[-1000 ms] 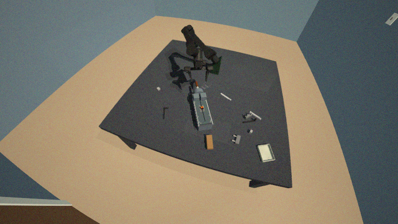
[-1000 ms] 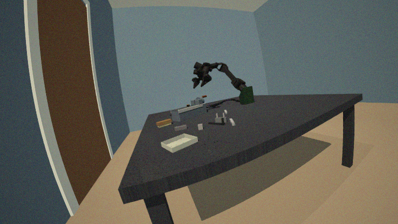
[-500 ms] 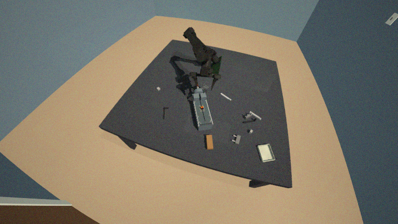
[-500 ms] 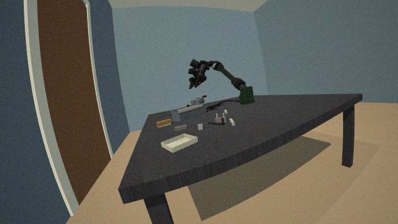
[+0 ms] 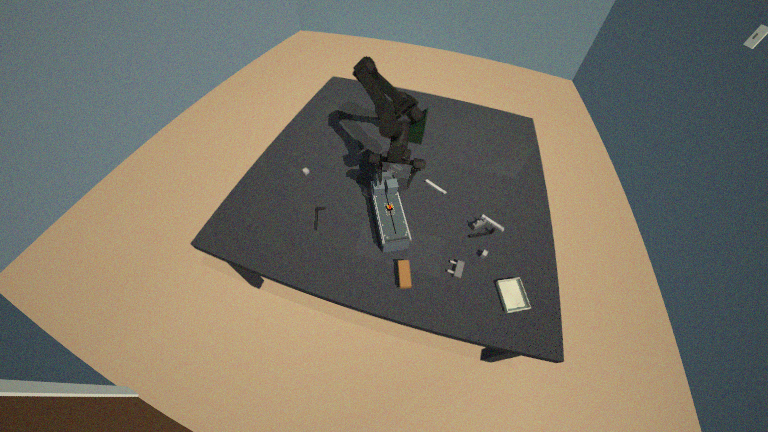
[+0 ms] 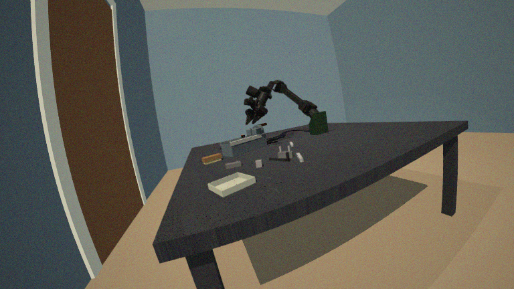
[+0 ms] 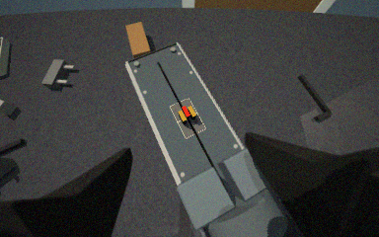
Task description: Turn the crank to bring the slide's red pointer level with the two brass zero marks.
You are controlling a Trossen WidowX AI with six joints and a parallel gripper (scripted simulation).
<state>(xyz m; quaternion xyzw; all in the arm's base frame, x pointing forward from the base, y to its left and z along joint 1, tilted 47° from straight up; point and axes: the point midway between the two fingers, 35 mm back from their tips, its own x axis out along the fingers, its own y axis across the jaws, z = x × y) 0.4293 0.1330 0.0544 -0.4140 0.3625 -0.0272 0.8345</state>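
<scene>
The crank is 9 cm behind my gripper tip, 9 cm to the right of it and 3 cm below it. From my gripper tip the other things lie so: orange crank handle: 10 cm behind, 10 cm to the right, 2 cm below; then red pointer: 5 cm ahead, 1 cm to the left, 6 cm below; then orange block: 22 cm ahead, 14 cm to the left, 13 cm below.
</scene>
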